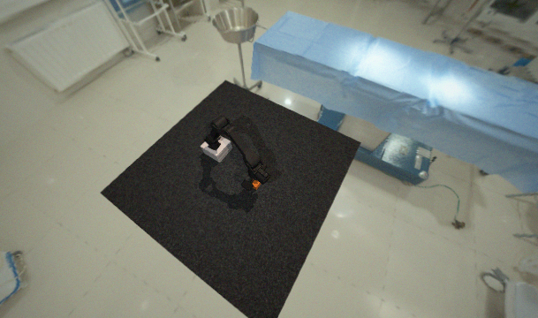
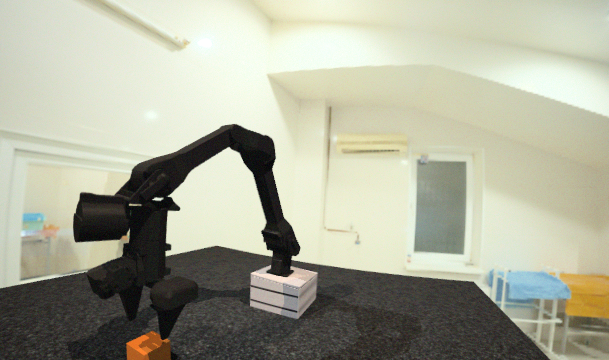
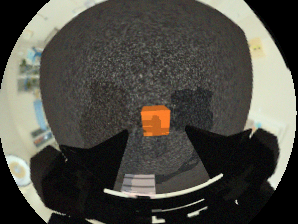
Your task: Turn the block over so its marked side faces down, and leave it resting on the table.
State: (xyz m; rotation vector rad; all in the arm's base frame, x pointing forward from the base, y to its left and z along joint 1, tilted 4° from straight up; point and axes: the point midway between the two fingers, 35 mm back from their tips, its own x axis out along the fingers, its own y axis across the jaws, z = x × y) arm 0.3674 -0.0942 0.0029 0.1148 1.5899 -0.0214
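My gripper tip is now 1 cm past the orange block and 5 cm above it.
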